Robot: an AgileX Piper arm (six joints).
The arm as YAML. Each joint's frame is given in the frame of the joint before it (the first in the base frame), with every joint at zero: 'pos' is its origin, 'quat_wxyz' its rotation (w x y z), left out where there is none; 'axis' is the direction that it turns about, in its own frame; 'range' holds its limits. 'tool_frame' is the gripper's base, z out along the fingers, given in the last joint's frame.
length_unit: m
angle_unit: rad
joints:
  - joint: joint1
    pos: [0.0, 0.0, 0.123]
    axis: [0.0, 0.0, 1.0]
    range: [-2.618, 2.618]
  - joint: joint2
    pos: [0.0, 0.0, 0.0]
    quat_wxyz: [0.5, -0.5, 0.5, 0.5]
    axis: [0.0, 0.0, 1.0]
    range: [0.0, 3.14]
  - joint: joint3
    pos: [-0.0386, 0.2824, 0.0]
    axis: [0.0, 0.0, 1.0]
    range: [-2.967, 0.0]
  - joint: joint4
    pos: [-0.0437, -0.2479, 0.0]
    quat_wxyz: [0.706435, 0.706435, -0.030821, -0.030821]
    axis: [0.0, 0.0, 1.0]
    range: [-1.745, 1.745]
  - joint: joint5
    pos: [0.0, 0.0, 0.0]
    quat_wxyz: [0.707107, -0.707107, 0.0, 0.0]
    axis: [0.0, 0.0, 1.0]
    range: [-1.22, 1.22]
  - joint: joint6
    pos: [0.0, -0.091, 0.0]
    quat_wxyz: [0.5, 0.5, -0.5, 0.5]
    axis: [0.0, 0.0, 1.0]
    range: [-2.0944, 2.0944]
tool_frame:
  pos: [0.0, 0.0, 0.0]
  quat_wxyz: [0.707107, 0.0, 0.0, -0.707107]
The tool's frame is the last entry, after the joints.
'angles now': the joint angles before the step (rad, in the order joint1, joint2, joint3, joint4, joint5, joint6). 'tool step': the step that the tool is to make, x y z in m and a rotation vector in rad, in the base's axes. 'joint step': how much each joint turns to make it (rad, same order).
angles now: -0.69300 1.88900 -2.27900 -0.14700 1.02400 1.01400
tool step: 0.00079 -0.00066 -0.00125 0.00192 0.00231 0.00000
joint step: -0.00001 0.00298 0.00004 0.00001 -0.00002 -0.00001
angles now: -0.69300 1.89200 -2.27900 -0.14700 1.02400 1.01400
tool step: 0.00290 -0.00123 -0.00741 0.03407 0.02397 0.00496
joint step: 0.00000 0.01300 -0.00100 0.01400 0.02800 -0.00400
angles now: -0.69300 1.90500 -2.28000 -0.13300 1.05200 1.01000
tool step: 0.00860 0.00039 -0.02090 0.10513 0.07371 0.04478
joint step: 0.00200 0.03402 -0.00105 0.06600 0.08803 -0.03701
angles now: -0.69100 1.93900 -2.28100 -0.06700 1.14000 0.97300
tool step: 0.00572 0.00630 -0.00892 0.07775 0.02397 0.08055
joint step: 0.00100 0.01203 -0.00006 0.09700 0.05503 -0.06001
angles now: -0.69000 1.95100 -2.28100 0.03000 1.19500 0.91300
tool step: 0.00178 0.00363 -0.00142 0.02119 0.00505 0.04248
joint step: 0.00100 0.00097 0.00004 0.04100 0.01799 -0.03401
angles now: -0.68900 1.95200 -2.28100 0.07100 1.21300 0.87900
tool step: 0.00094 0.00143 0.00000 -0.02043 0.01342 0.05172
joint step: -0.00001 0.00002 -0.00003 0.02000 0.00202 -0.06100
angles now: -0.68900 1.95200 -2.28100 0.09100 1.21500 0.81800
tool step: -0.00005 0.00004 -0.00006 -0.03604 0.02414 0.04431
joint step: -0.00001 0.00002 -0.00005 0.00001 0.00104 -0.06201
